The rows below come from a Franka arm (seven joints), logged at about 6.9 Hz.
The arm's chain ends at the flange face. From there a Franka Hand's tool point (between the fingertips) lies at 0.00 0.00 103.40 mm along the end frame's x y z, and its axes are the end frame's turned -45 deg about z.
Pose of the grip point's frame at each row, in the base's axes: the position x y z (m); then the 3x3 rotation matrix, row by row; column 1 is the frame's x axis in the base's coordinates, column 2 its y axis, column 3 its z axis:
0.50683, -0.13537, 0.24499; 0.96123, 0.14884, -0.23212; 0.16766, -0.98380, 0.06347; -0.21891, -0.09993, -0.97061
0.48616, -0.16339, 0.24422; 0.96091, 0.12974, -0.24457; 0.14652, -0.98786, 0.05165; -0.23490, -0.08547, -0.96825
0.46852, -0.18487, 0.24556; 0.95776, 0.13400, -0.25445; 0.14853, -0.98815, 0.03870; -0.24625, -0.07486, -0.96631
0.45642, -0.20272, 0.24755; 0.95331, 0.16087, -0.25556; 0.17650, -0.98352, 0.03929; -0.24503, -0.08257, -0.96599
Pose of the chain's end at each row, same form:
0.53083, -0.14193, 0.34535; 0.78494, -0.57445, -0.23212; -0.57710, -0.81421, 0.06347; -0.22545, 0.08413, -0.97061
0.51145, -0.16873, 0.34434; 0.77121, -0.58773, -0.24457; -0.59492, -0.80213, 0.05165; -0.22654, 0.10566, -0.96825
0.49483, -0.18887, 0.34548; 0.77199, -0.58249, -0.25445; -0.59370, -0.80375, 0.03870; -0.22706, 0.12119, -0.96631
0.48284, -0.20678, 0.34743; 0.78784, -0.56034, -0.25556; -0.57065, -0.82026, 0.03929; -0.23165, 0.11488, -0.96599

